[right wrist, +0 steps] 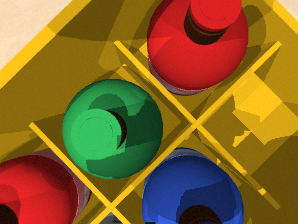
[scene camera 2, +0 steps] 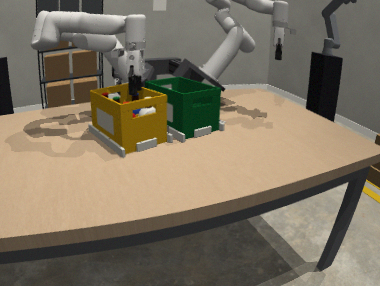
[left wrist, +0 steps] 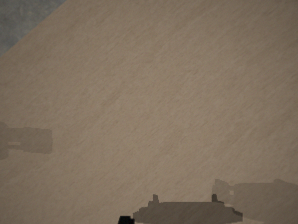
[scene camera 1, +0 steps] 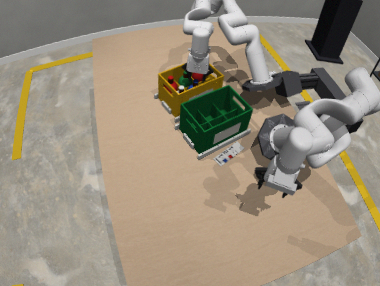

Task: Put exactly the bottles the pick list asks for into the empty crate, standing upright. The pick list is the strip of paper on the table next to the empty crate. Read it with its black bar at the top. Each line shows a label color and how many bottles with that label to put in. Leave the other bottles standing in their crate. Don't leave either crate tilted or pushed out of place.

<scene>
In view: a green crate (scene camera 1: 211,104), a yellow crate (scene camera 2: 115,120) and a green bottle (right wrist: 112,129).
The green crate also shows in scene camera 2 (scene camera 2: 181,115). The yellow crate shows as well in the right wrist view (right wrist: 238,124) and in scene camera 1 (scene camera 1: 173,100). The right wrist view misses the green crate: it is out of frame. The left wrist view does not show the green crate: it is out of frame.
</scene>
